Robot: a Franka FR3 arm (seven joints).
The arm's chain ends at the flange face. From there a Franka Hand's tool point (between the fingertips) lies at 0.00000 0.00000 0.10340 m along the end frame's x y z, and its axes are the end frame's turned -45 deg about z.
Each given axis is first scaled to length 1.
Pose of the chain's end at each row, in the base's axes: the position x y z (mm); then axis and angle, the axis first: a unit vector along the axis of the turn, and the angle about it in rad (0 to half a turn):
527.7, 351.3, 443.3, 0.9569, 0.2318, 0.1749, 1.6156
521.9, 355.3, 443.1, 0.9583, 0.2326, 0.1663, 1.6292
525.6, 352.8, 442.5, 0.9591, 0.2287, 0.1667, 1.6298
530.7, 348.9, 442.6, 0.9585, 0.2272, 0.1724, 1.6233
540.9, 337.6, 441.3, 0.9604, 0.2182, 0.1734, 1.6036
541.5, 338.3, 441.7, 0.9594, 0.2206, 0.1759, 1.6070
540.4, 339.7, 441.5, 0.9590, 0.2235, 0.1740, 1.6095
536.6, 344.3, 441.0, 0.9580, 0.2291, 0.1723, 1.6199
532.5, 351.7, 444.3, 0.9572, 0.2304, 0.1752, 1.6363
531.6, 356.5, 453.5, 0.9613, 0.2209, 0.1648, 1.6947
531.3, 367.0, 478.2, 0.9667, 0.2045, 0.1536, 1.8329
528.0, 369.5, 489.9, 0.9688, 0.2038, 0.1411, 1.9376
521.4, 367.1, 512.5, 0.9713, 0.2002, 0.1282, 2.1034
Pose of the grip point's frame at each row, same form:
569.7, 256.8, 442.0, 0.7910, 0.5771, -0.2032, 1.6273
563.3, 260.6, 440.1, 0.7903, 0.5772, -0.2058, 1.6455
566.7, 258.0, 439.4, 0.7927, 0.5741, -0.2052, 1.6457
572.1, 254.2, 440.4, 0.7939, 0.5733, -0.2026, 1.6358
581.2, 242.4, 441.1, 0.7982, 0.5651, -0.2087, 1.6182
582.4, 243.3, 441.3, 0.7973, 0.5676, -0.2054, 1.6192
581.4, 244.8, 440.8, 0.7955, 0.5699, -0.2061, 1.6227
578.2, 249.6, 439.1, 0.7925, 0.5747, -0.2039, 1.6329
574.7, 257.4, 440.9, 0.7930, 0.5769, -0.1958, 1.6448
572.7, 262.1, 443.9, 0.8006, 0.5699, -0.1851, 1.7030
571.1, 274.5, 454.5, 0.8151, 0.5591, -0.1517, 1.8321
566.9, 280.0, 455.6, 0.8180, 0.5597, -0.1327, 1.9342
558.6, 284.6, 462.6, 0.8234, 0.5585, -0.1005, 2.0922

